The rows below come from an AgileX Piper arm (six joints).
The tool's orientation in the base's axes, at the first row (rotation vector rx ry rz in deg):
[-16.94 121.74 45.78]
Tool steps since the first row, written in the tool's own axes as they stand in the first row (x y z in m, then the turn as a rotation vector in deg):
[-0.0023 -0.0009 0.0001 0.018 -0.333 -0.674]
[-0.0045 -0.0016 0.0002 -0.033 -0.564 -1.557]
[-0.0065 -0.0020 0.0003 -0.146 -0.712 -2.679]
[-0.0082 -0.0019 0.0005 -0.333 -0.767 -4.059]
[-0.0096 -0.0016 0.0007 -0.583 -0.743 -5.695]
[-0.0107 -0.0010 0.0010 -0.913 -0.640 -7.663]
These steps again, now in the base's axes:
[0.0019 -0.0008 0.0013 -0.278 -0.683 0.147]
[0.0037 -0.0014 0.0027 -0.690 -1.424 0.488]
[0.0052 -0.0018 0.0040 -1.251 -2.257 1.022]
[0.0064 -0.0017 0.0053 -1.969 -3.187 1.772]
[0.0072 -0.0014 0.0064 -2.843 -4.223 2.722]
[0.0078 -0.0008 0.0074 -3.911 -5.413 3.920]

